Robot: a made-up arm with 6 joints. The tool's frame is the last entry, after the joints.
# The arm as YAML. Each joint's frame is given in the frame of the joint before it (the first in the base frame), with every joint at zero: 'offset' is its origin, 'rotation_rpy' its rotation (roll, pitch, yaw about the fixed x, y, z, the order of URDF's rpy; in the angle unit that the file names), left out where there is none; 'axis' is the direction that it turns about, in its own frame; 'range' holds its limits. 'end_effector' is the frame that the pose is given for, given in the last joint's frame.
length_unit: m
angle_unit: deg
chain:
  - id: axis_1
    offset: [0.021, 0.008, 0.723]
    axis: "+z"
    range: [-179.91, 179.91]
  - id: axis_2
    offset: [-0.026, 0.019, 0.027]
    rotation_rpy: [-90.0, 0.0, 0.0]
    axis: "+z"
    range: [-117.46, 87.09]
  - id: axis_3
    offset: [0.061, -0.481, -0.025]
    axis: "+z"
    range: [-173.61, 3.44]
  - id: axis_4
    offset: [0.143, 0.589, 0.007]
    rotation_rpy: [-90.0, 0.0, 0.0]
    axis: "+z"
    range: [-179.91, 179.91]
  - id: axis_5
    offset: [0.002, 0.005, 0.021]
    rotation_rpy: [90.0, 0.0, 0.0]
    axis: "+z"
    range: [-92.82, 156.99]
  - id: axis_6
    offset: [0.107, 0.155, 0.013]
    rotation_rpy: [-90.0, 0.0, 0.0]
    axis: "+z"
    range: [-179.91, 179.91]
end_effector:
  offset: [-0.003, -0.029, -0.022]
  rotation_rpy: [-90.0, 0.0, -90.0]
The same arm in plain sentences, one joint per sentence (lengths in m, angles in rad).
The arm has six revolute joints in a row. What follows holds with every joint at zero, and every direction is one of the base frame's. Joint 1 sits 0.021 m along +x and 0.008 m along +y and 0.723 m along +z from the base frame's origin and rotates about +z, from -3.14 to 3.14 rad. Joint 2 sits 0.026 m along -x and 0.019 m along +y and 0.027 m along +z from joint 1 and rotates about +y, from -2.0501 to 1.52 rad. Joint 3 sits 0.061 m along +x and 0.025 m along -y and 0.481 m along +z from joint 2 and rotates about +y, from -3.0301 to 0.06 rad. Joint 4 sits 0.143 m along +x and 0.007 m along +y and 0.589 m along -z from joint 3 and rotates about -z, from -3.14 to 3.14 rad. Joint 5 sits 0.002 m along +x and 0.005 m along -y and 0.021 m along -z from joint 4 and rotates about +y, from -1.62 to 2.74 rad. Joint 6 sits 0.107 m along +x and 0.013 m along +y and 0.155 m along -z from joint 5 and rotates about -z, from -3.14 to 3.14 rad. The tool frame, which is the frame that the pose is given for, sits 0.003 m along -x and 0.029 m along +y and 0.022 m along +z from joint 6; its axes are the base frame's turned by roll 1.5708, pitch 0 and yaw 1.5708 rad (as in URDF: about the fixed x, then y, then z).
